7 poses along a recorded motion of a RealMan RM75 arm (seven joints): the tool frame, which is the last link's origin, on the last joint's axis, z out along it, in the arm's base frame.
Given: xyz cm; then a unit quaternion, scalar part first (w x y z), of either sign.
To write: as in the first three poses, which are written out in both.
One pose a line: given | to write
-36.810 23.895 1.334 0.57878 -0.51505 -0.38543 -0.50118 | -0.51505 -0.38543 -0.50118 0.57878 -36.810 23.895 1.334
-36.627 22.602 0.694 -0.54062 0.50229 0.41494 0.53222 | -0.50229 -0.41494 -0.53222 0.54062 -36.627 22.602 0.694
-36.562 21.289 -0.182 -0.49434 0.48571 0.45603 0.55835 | -0.48571 -0.45603 -0.55835 0.49434 -36.562 21.289 -0.182
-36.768 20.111 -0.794 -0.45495 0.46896 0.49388 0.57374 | -0.46896 -0.49388 -0.57374 0.45495 -36.768 20.111 -0.794
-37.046 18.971 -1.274 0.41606 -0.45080 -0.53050 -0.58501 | -0.45080 -0.53050 -0.58501 0.41606 -37.046 18.971 -1.274
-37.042 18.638 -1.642 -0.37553 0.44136 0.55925 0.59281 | -0.44136 -0.55925 -0.59281 0.37553 -37.042 18.638 -1.642
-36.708 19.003 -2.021 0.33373 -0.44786 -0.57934 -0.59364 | -0.44786 -0.57934 -0.59364 0.33373 -36.708 19.003 -2.021
